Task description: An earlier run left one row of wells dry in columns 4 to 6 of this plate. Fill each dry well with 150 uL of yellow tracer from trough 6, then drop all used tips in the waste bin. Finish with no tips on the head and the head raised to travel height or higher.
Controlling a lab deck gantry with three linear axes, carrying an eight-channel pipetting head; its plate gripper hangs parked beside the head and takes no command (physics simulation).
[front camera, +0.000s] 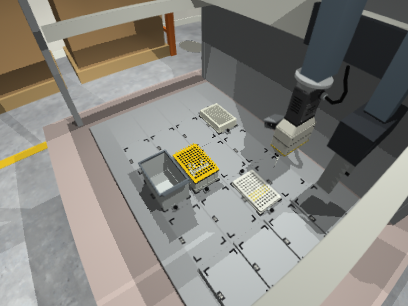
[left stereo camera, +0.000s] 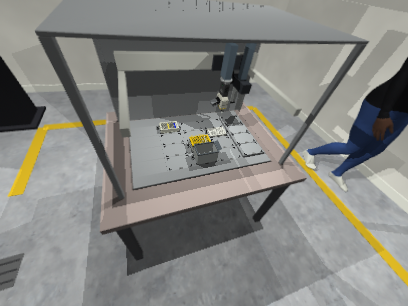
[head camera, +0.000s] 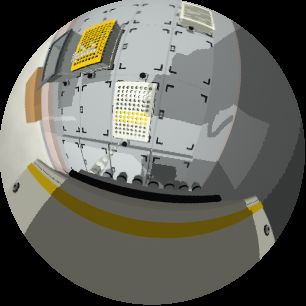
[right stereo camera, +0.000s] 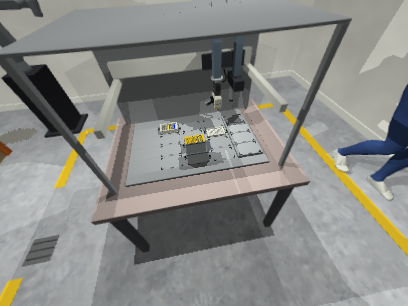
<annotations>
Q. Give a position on a dark back wall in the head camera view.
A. At 254, 161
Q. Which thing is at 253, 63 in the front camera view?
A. A dark back wall.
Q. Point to a dark back wall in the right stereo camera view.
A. At 155, 97
</annotations>
